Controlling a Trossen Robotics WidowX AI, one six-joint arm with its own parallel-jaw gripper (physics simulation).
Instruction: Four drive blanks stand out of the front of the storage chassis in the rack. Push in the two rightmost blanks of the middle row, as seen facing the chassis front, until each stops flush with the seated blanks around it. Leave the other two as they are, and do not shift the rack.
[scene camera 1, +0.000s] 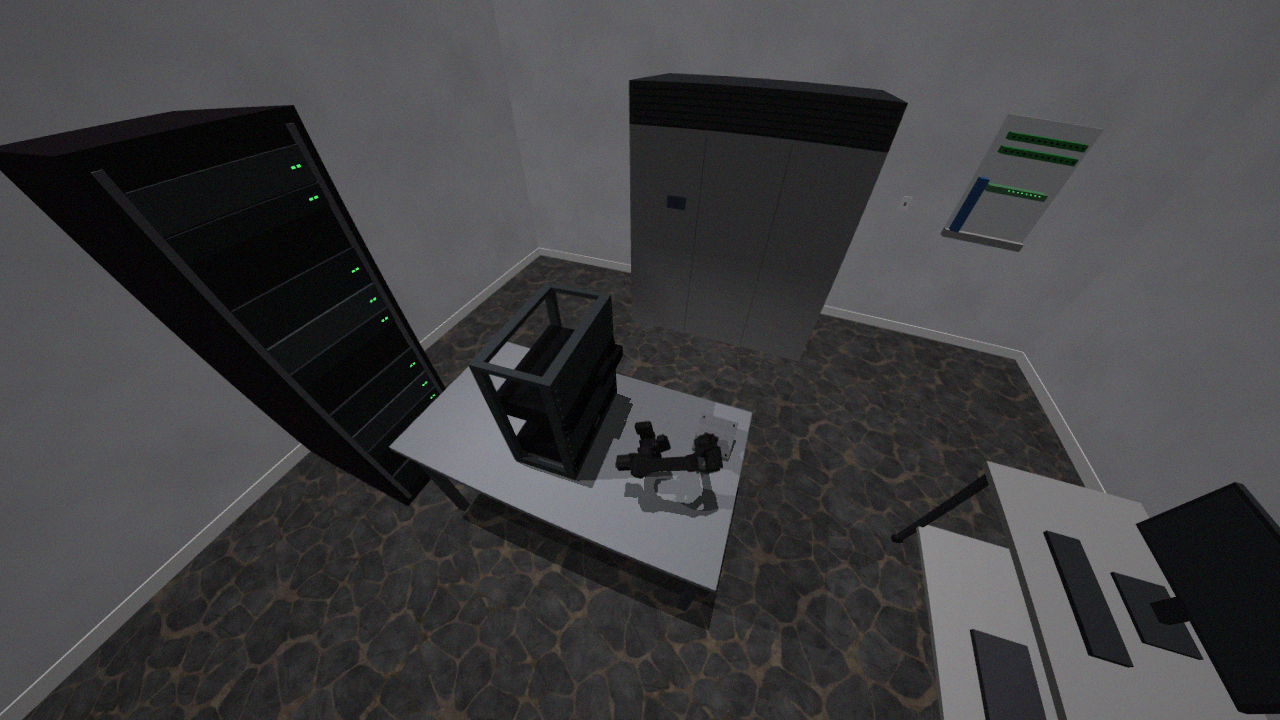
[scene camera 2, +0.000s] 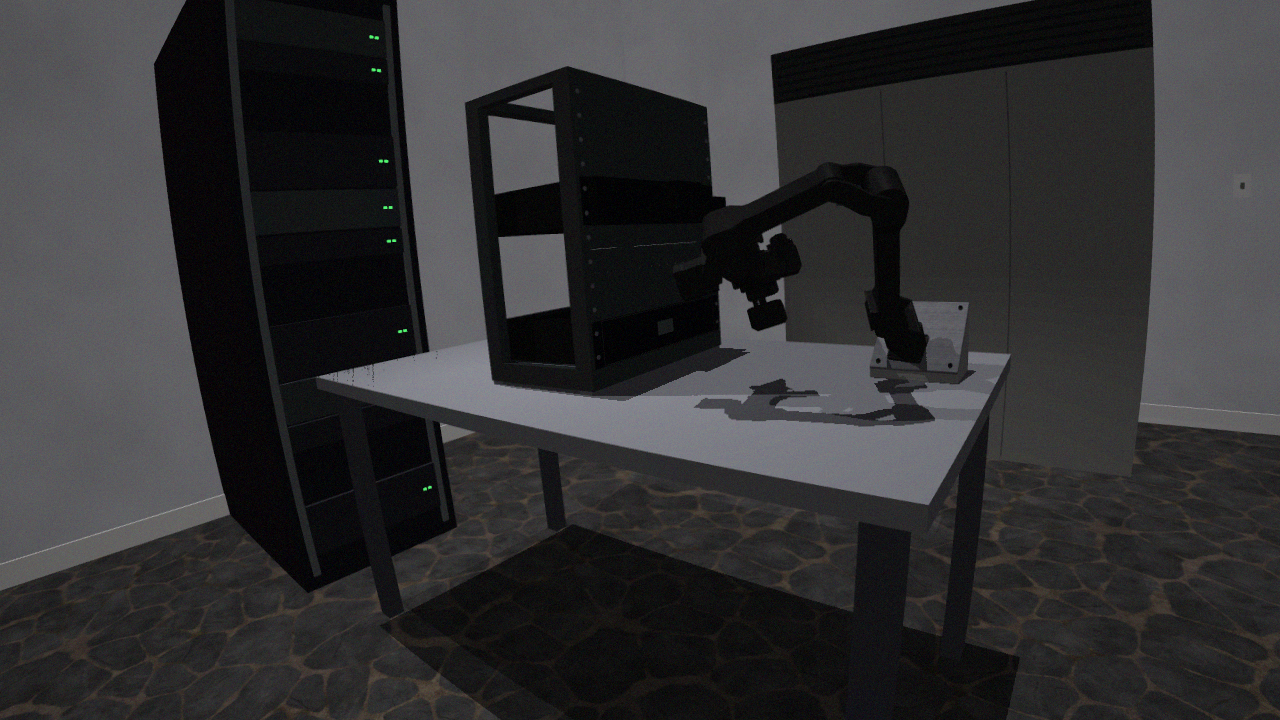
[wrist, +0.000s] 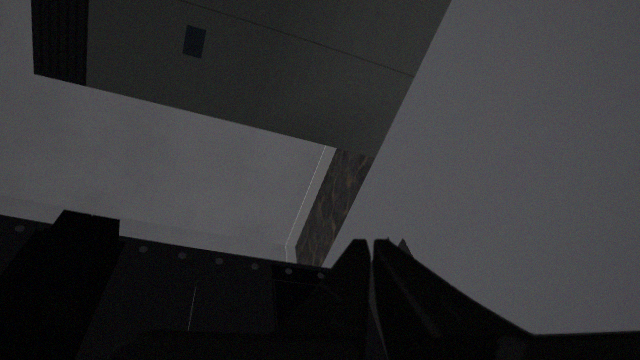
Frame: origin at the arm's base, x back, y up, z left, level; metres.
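Where they show: gripper, fingertip midpoint: (scene camera 1: 651, 427) (scene camera 2: 768, 283) (wrist: 369, 252); arm's base at its link origin: (scene camera 1: 709, 441) (scene camera 2: 908, 347).
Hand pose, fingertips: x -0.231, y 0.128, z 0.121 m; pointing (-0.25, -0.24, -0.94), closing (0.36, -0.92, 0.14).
Note:
Each offset is from my fingertips to the top centre of the thing. "spot": to the spot under its first point. Level surfaces: height alone.
The open-frame rack (scene camera 1: 563, 443) (scene camera 2: 586, 295) stands on the table, its front toward the arm. A dark unit @[spot: dx -0.229, dy +0.175, dz +0.091 m] (scene camera 2: 640, 201) sits in its upper half and another dark unit (scene camera 2: 626, 338) at its bottom, with grey panels between. A black block @[spot: dx -0.224, dy +0.147, dz -0.160 m] (wrist: 87, 250) sticks out of the rack front in the wrist view. Which unit is the storage chassis, and its separate drive blanks, cannot be made out in the dark. My gripper (wrist: 369, 252) is shut with its tips together and empty, beside the rack front. Whether it touches anything is hidden.
The arm (scene camera 1: 671, 462) (scene camera 2: 886, 241) reaches over the white table @[dy -0.183 m] (scene camera 1: 653, 555) (scene camera 2: 805, 456) from its base near the edge opposite the rack front. A tall server cabinet (scene camera 1: 223, 331) (scene camera 2: 201, 268) stands behind the rack. A large grey cabinet (scene camera 1: 733, 232) (scene camera 2: 948, 223) (wrist: 250, 60) stands beyond the table.

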